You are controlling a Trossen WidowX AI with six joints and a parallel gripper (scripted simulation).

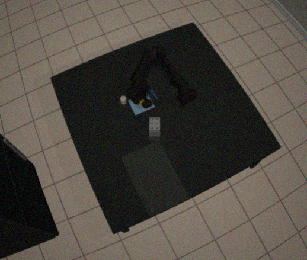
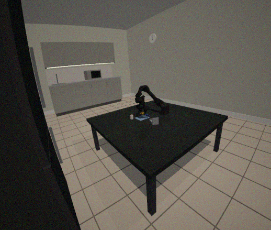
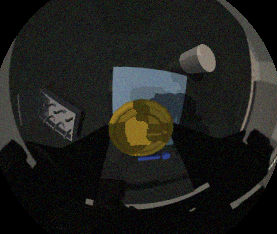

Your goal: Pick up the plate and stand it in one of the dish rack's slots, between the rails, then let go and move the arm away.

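Right now the grey dish rack is 2 cm ahead of my gripper tip, 19 cm to the left of it and 4 cm below it. Round my gripper tip: yellow plate: 1 cm above; white cup: 10 cm ahead, 10 cm to the right, 3 cm below; light blue mat: 2 cm to the right, 6 cm below.
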